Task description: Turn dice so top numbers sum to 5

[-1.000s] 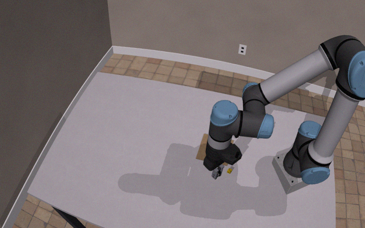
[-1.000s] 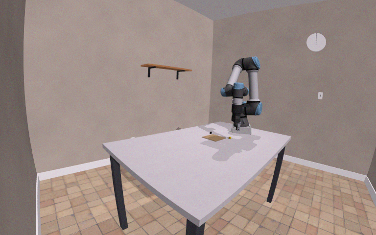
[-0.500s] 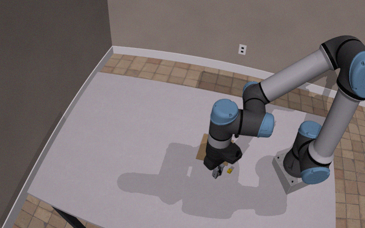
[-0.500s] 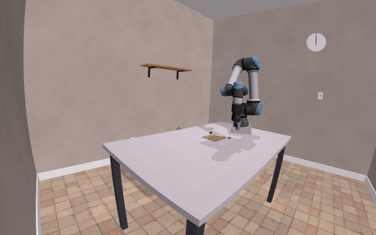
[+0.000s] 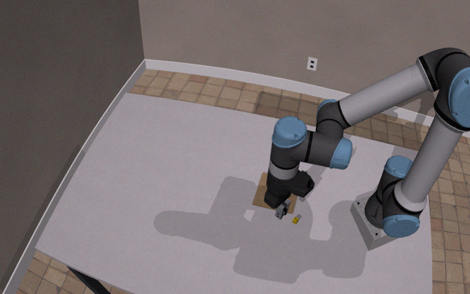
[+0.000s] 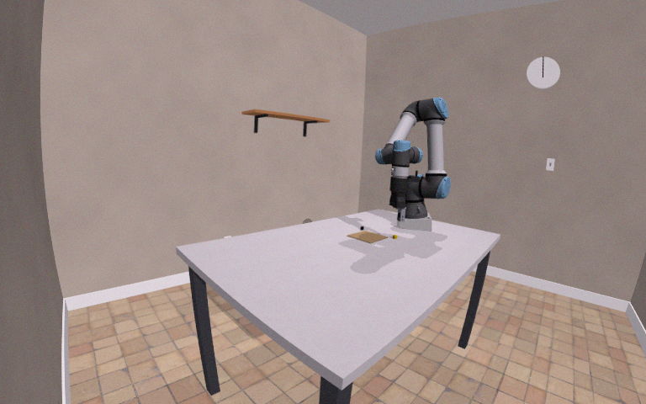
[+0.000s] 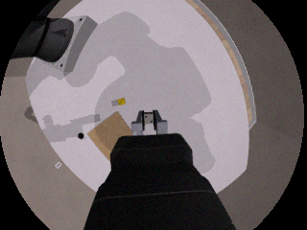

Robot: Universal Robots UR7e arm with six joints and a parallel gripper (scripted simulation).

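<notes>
My hand is 40 mm short of the mat, 150 mm to the left of it and 120 mm above it. Round my hand: black die: 40 mm behind, 250 mm to the right, 110 mm below; white die: 10 mm below; yellow die: 50 mm behind, 50 mm to the right, 110 mm below.
</notes>
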